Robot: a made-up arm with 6 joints.
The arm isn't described. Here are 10 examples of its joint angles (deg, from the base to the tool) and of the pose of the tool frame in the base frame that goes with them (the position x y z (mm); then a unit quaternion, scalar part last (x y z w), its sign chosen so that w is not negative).
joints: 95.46 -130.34 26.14 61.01 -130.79 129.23
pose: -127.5 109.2 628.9 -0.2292 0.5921 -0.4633 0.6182
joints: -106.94 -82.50 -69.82 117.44 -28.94 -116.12
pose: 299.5 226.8 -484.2 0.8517 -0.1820 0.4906 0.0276
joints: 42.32 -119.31 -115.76 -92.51 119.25 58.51
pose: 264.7 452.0 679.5 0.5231 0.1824 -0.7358 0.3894
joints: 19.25 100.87 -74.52 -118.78 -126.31 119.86
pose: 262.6 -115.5 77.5 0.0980 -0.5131 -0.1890 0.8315
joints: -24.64 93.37 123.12 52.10 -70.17 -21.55
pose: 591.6 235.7 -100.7 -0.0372 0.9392 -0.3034 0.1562
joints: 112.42 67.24 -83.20 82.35 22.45 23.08
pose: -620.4 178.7 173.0 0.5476 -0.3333 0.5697 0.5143
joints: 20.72 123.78 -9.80 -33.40 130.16 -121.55
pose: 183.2 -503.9 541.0 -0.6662 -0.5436 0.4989 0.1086
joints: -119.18 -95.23 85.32 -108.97 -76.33 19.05
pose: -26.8 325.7 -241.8 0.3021 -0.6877 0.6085 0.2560
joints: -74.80 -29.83 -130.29 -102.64 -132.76 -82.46
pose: -89.1 304.5 -206.9 -0.5195 -0.0903 0.0039 0.8497
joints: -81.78 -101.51 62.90 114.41 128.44 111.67
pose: -250.9 -217.8 -329.9 0.0983 -0.1563 0.1299 0.9742
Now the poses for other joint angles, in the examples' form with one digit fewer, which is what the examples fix.
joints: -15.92 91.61 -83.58 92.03 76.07 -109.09
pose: 875 95 510 -0.109 0.746 0.130 0.644
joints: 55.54 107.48 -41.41 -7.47 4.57 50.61
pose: 355 108 984 0.597 -0.726 -0.338 0.048
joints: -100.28 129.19 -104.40 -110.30 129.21 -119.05
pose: 173 374 57 0.268 -0.223 -0.887 0.302
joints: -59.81 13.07 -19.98 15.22 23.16 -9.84
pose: 330 682 -30 -0.065 0.617 -0.272 0.735
